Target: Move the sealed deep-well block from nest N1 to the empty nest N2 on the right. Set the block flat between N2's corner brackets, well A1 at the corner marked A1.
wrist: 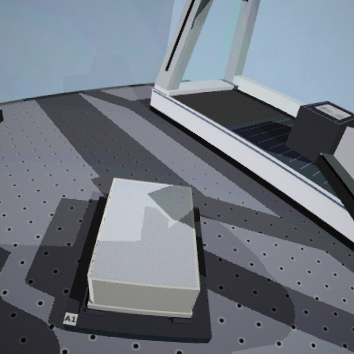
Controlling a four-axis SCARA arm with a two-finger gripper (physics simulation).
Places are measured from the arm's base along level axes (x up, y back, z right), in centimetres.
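Pixels of known places: gripper, between the fingertips: (165, 115).
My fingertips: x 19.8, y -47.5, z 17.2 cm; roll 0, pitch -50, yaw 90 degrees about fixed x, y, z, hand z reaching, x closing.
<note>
Ahead of a thing's pixels: the offset from my fingertips to its top centre. "*": to the spot under its first point. Level surfaces: height alone.
The sealed deep-well block {dz +4.6, dx -13.2, dy -5.4 cm} (144, 242), a pale grey box with a flat seal on top, sits flat on a dark nest plate {dz +4.5, dx -17.1, dy -5.4 cm} (140, 330) in the lower middle of the wrist view. A small white A1 label {* dz -4.5, dx -17.3, dy -2.9 cm} (69, 319) marks the nest's near left corner, just beside the block's near left corner. My gripper is open and holds nothing; its fingers do not show clearly in this view. It stands back from and above the block, not touching it. The other nest is out of view.
A white-framed instrument (246, 151) with a dark deck and two slanted uprights (182, 46) runs along the right. A dark box {* dz +34.3, dx -8.8, dy -4.5 cm} (319, 130) stands on it, and a dark slab (337, 179) juts in at the right edge. The table {dx -18.5 cm} (53, 158) is a perforated breadboard.
</note>
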